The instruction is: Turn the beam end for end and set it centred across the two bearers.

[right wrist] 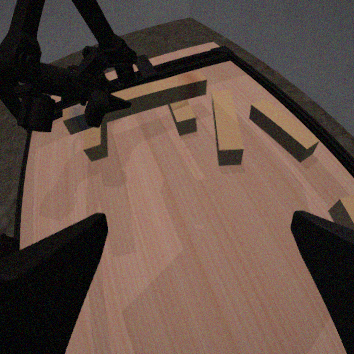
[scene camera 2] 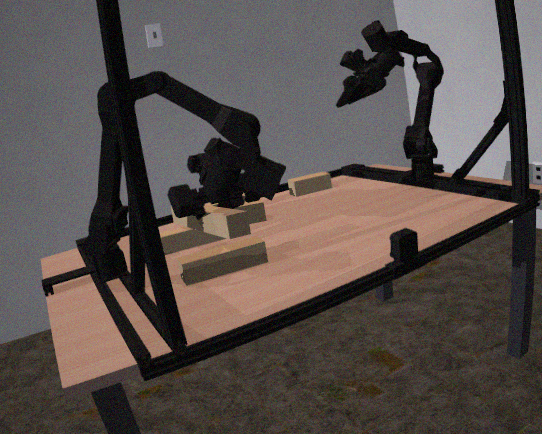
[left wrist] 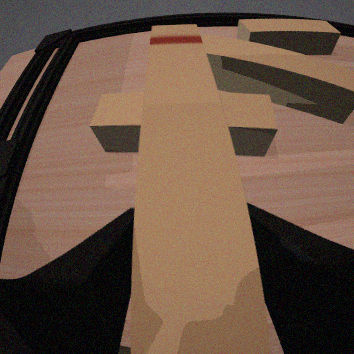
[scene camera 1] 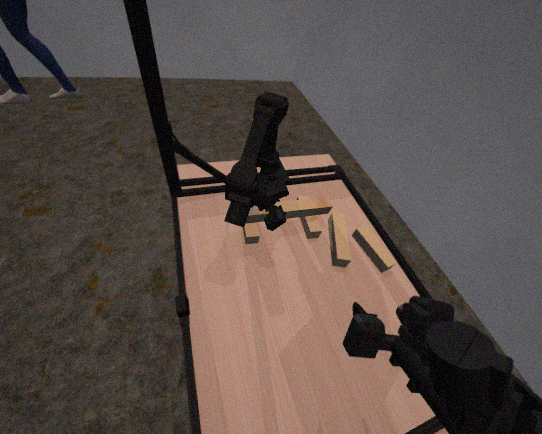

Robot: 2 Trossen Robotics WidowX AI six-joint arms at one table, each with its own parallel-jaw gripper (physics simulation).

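Places are measured from the left arm's base along level axes (x ahead, y left, z up), in metres.
Where they show: left gripper, between the fingertips: (right wrist: 127,99) (left wrist: 189,214) (scene camera 1: 282,209); right gripper, between the fingertips: (right wrist: 201,222) (scene camera 2: 341,104) (scene camera 1: 376,307); left arm's base, origin of its link: (right wrist: 127,79) (scene camera 2: 111,275); right arm's base, origin of its link: (scene camera 2: 423,177).
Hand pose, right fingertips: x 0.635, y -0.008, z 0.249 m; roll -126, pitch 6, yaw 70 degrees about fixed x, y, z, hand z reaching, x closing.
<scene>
Each offset is from my right fingertips to the top centre of the thing.
The beam {0.403 m back, 0.005 m left, 0.149 m down} (scene camera 1: 310,206) (scene camera 2: 215,223) (left wrist: 185,175) (right wrist: 165,97) lies level across the two bearers; any gap beneath it is too small to tell. Its red-banded end is at the top in the left wrist view, its blue band partly hidden by the gripper in the right wrist view. My left gripper (scene camera 1: 285,210) (scene camera 2: 222,206) (left wrist: 189,214) is shut on the beam. One bearer {0.427 m back, 0.119 m right, 0.224 m down} (scene camera 1: 251,233) (scene camera 2: 225,263) (right wrist: 95,145) is near the blue-banded end. The other bearer {0.403 m back, 0.103 m left, 0.224 m down} (scene camera 1: 313,227) (left wrist: 117,110) (right wrist: 183,117) crosses beneath. My right gripper (scene camera 1: 384,315) (scene camera 2: 342,81) (right wrist: 201,222) is open, high above the table.
A loose block {0.285 m back, 0.174 m left, 0.218 m down} (scene camera 1: 340,240) (right wrist: 227,120) lies close beside the bearers, with an angled block {0.221 m back, 0.287 m left, 0.224 m down} (scene camera 1: 375,248) (right wrist: 283,130) beyond it. Another block {0.047 m ahead, 0.275 m left, 0.221 m down} (scene camera 2: 311,185) (right wrist: 345,210) lies near the wall-side rail. A black frame post (scene camera 1: 150,90) (scene camera 2: 135,170) stands by the left arm.
</scene>
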